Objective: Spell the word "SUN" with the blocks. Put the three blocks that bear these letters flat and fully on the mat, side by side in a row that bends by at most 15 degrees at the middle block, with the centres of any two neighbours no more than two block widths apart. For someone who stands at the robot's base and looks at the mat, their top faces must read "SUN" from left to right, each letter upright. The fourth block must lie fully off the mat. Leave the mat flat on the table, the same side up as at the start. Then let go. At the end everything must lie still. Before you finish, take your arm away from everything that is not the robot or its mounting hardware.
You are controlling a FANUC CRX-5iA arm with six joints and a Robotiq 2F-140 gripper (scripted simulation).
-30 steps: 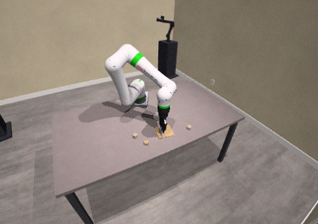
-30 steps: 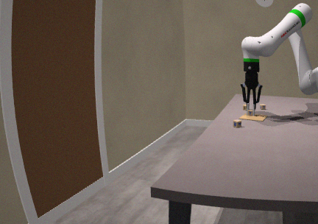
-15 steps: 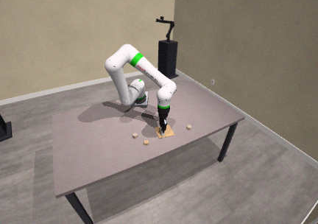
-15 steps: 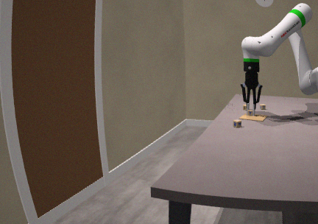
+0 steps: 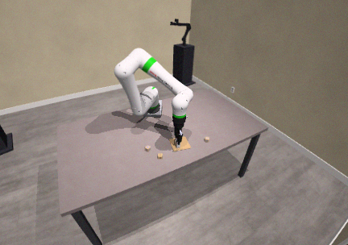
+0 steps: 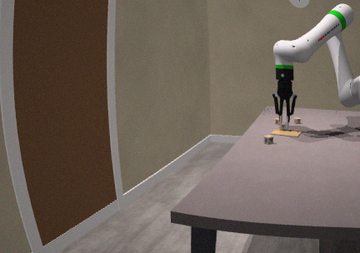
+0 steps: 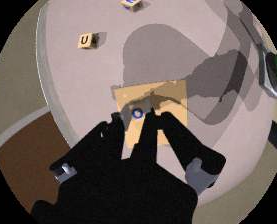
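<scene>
The tan mat is 4 cm to the left of my hand, 4 cm below it and 1 cm behind it. Round my hand: tan letter block (17 cm to the right, 3 cm below, 1 cm ahead).
</scene>
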